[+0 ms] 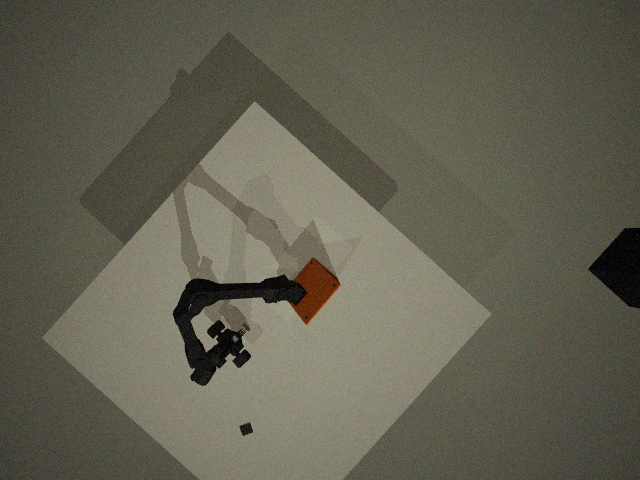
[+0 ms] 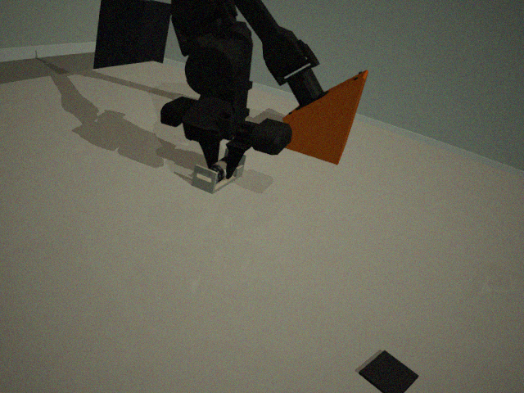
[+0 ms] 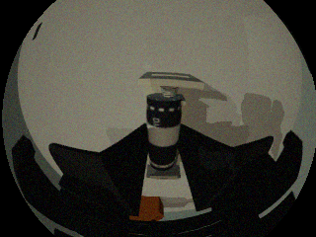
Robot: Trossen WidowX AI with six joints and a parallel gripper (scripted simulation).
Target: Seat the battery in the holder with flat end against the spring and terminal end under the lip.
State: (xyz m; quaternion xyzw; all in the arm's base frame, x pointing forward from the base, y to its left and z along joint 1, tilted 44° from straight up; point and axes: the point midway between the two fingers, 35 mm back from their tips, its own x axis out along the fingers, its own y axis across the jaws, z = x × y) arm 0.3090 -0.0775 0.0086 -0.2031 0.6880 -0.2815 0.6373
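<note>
My gripper tip is now 10 mm below the battery. Round my gripper tip: flat black square 280 mm to the left, 260 mm ahead, 10 mm below.
</note>
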